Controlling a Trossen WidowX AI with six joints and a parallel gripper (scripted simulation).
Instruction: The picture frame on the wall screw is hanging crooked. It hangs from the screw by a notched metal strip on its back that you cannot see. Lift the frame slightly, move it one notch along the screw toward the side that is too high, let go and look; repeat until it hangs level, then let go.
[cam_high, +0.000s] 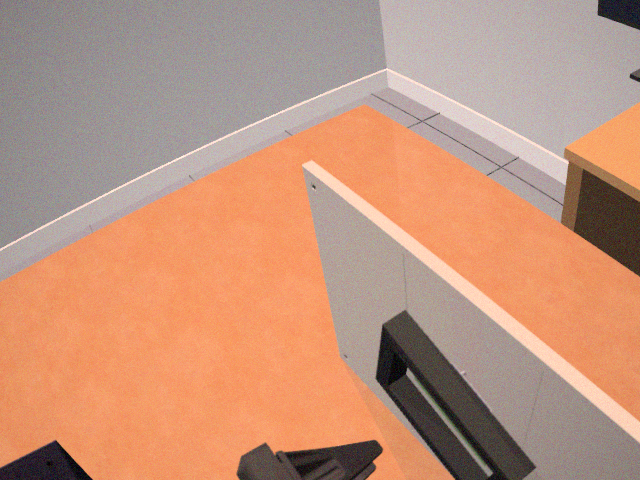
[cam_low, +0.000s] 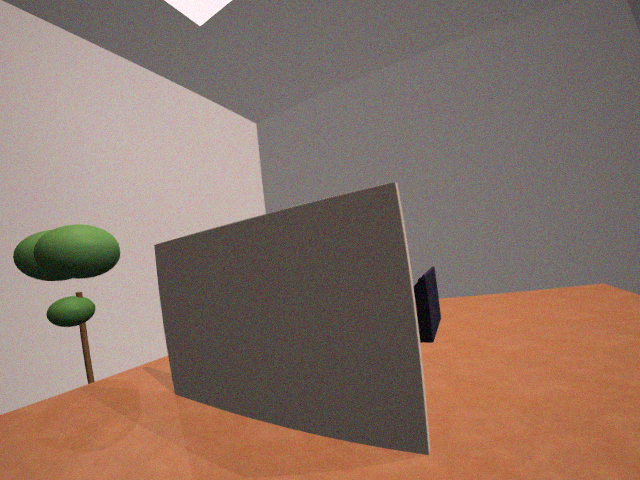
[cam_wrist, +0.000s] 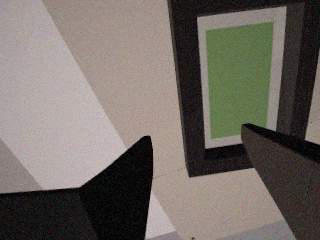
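The picture frame is 10 cm ahead of my gripper tip, 1 cm to the left of it and 6 cm below it. Round my gripper tip: wall panel (11 cm ahead, 1 cm to the left, 6 cm below).
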